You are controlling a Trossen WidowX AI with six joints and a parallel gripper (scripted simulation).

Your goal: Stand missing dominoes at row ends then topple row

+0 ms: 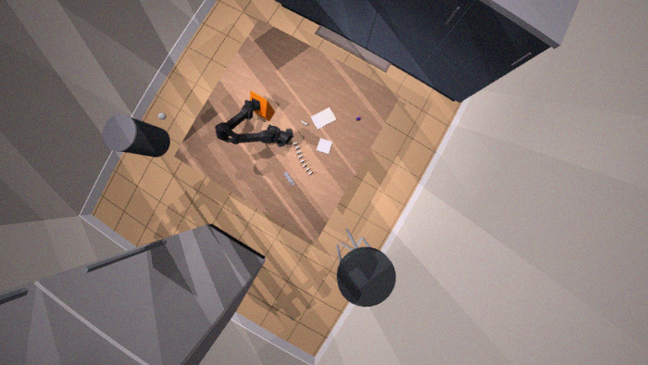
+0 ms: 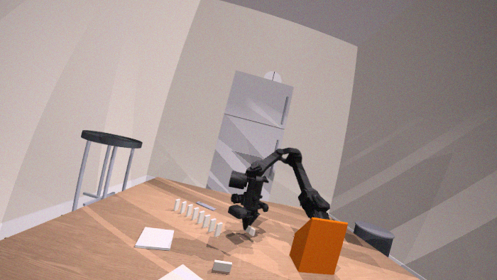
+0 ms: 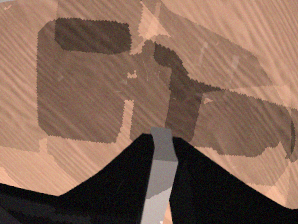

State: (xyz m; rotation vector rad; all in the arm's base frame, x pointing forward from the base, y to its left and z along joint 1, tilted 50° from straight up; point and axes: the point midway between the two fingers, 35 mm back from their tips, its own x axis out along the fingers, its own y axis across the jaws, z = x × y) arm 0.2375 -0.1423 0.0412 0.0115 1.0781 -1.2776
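The grey flat strip lies 24 cm to the right of my gripper tip, 18 cm ahead of it and 3 cm below it. Also, from my gripper tip: purple object: 43 cm ahead, 41 cm to the left, 3 cm below.
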